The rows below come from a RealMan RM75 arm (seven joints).
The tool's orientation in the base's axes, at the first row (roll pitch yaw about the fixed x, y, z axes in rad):
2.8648 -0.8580 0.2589
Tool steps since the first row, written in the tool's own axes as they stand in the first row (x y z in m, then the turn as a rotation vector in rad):
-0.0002 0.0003 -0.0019 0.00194 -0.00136 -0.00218
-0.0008 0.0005 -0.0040 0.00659 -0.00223 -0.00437
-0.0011 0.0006 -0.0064 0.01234 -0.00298 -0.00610
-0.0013 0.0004 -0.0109 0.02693 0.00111 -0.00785
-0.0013 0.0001 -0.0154 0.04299 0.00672 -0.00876
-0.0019 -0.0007 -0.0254 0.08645 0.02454 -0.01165
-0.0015 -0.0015 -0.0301 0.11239 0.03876 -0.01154
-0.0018 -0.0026 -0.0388 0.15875 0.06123 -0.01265
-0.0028 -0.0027 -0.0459 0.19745 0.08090 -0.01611
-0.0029 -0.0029 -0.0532 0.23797 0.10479 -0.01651
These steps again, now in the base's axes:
-0.0016 -0.0002 0.0011 -0.00052 0.00183 0.00260
-0.0036 -0.0003 0.0020 0.00068 0.00364 0.00734
-0.0056 -0.0003 0.0033 0.00294 0.00547 0.01264
-0.0092 0.0002 0.0059 0.01100 0.00403 0.02551
-0.0127 0.0009 0.0087 0.02071 0.00128 0.03923
-0.0209 0.0023 0.0144 0.04678 -0.00874 0.07712
-0.0243 0.0036 0.0175 0.06392 -0.01838 0.09921
-0.0313 0.0053 0.0226 0.09341 -0.03261 0.13900
-0.0374 0.0058 0.0263 0.11611 -0.04520 0.17397
-0.0431 0.0065 0.0308 0.14253 -0.06186 0.20915

